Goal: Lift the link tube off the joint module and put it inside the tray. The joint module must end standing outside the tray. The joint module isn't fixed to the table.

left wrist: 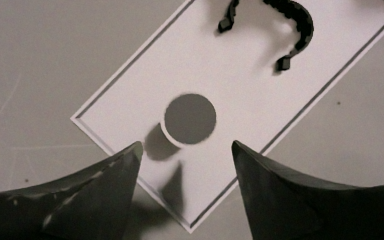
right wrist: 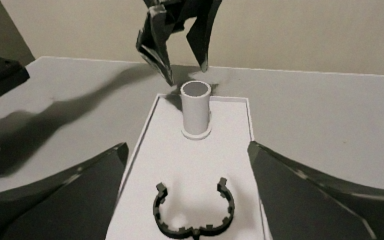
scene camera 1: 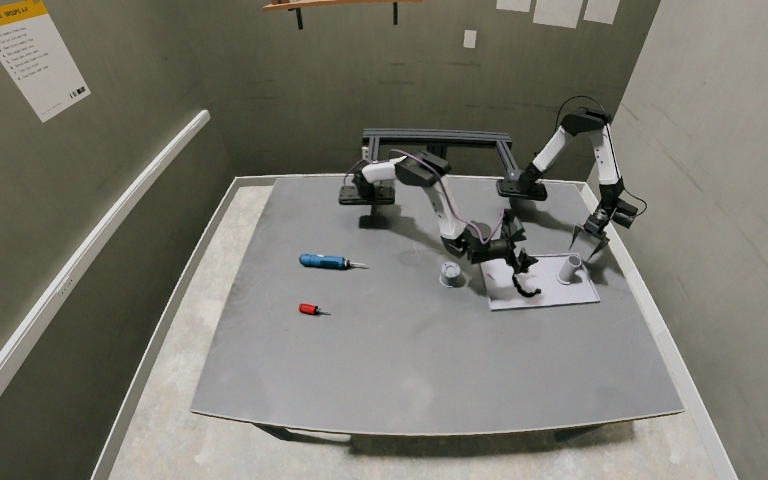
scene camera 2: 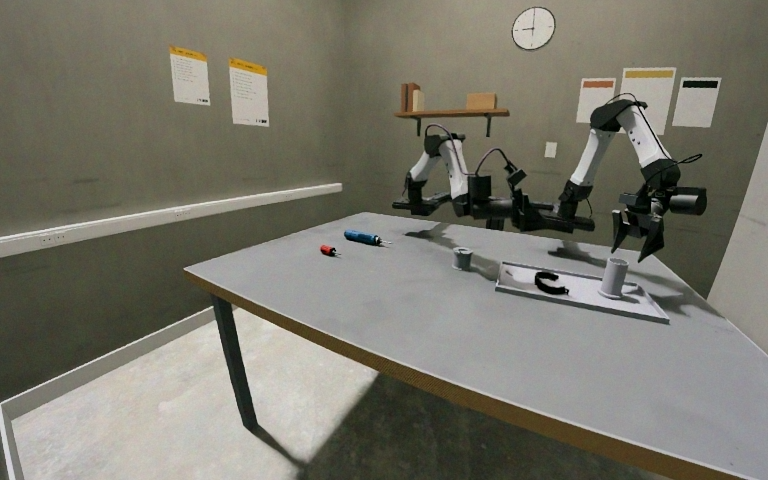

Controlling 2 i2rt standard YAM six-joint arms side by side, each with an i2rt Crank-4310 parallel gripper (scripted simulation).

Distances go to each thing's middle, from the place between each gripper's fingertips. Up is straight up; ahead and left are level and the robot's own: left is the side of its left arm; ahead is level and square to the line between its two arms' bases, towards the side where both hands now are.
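As for the link tube (scene camera 2: 616, 269), my left hand (scene camera 2: 624, 257) is 70 mm above it, 20 mm to the left of it and 20 mm short of it. The white tray (scene camera 2: 583, 288) is 120 mm below my left hand, 120 mm to the right of it and 10 mm ahead of it. Going by their middles, of the things named here the link tube is the nearest to my left hand.
The white tray is 19 cm below my right hand (scene camera 2: 548, 222), 10 cm to the left of it and 1 cm behind it, and the link tube is 14 cm below that same right hand and 21 cm to the left of it. Going by its middle, the link tube is nearer to my left hand than to my right hand.
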